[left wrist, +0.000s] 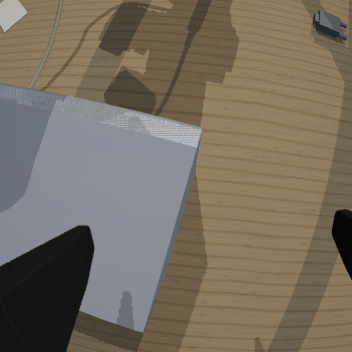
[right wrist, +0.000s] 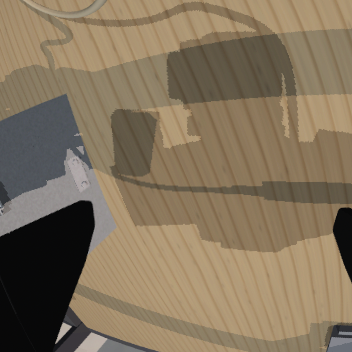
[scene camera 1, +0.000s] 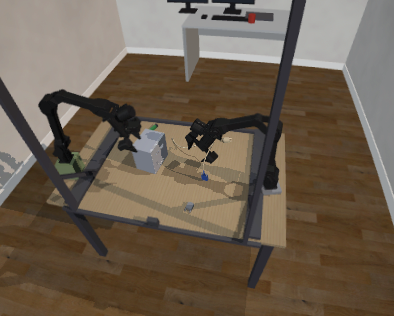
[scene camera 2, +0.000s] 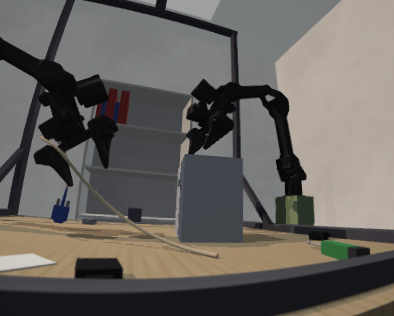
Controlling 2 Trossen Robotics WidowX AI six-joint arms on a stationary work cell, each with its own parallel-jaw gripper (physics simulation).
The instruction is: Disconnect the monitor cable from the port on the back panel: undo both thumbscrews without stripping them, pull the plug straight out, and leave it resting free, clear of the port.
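Frame: origin at the left arm's base, x ahead, y right, z down, level; centimetres.
Where they show: left gripper, fingertip midpoint: [left wrist: 217, 232] [scene camera 1: 138, 145] [scene camera 2: 196, 152]; right gripper, fingertip midpoint: [right wrist: 221, 218] [scene camera 1: 195, 155] [scene camera 2: 88, 177]; left arm's base, link origin: [scene camera 1: 66, 158]; right arm's base, link origin: [scene camera 1: 269, 184].
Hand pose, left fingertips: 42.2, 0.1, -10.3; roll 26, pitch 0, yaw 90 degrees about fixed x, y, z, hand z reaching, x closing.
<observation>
Each offset is from my left fingertips to the top centre of the thing, as dx, dy, dz. "*": to the spot under its first point.
The light grey box @[+2.5, -9.4, +5.3] [scene camera 1: 144, 155] [scene camera 2: 212, 200] [left wrist: 125, 190] [right wrist: 30, 145] stands upright on the table. A pale connector @[* +8.0, -7.6, +20.0] [right wrist: 77, 172] shows on its panel in the right wrist view. The blue plug @[+32.3, +4.4, +13.1] [scene camera 1: 204, 176] [scene camera 2: 60, 212] is apart from the box, low over or on the table, its two thumbscrews pointing up; contact with the table is unclear. Its beige cable @[* +25.0, -15.0, +15.5] [scene camera 2: 100, 200] [left wrist: 56, 35] [right wrist: 75, 15] curves across the table. My right gripper [scene camera 2: 88, 175] [right wrist: 221, 218] is open and empty above the plug. My left gripper [scene camera 2: 199, 150] [left wrist: 217, 232] is open and empty above the box.
A small grey plug @[+25.3, +21.2, +20.5] [scene camera 1: 189, 206] [scene camera 2: 89, 220] [left wrist: 330, 23] lies toward the front of scene camera 1's picture. A green-handled tool @[-3.1, -35.3, +20.3] [scene camera 1: 153, 127] [scene camera 2: 340, 249] lies behind the box there. A white card @[+34.0, -29.0, +22.0] [scene camera 2: 25, 262] [left wrist: 10, 15] and a black block @[+25.9, -34.4, +20.5] [scene camera 2: 98, 268] lie near the table's edge.
</observation>
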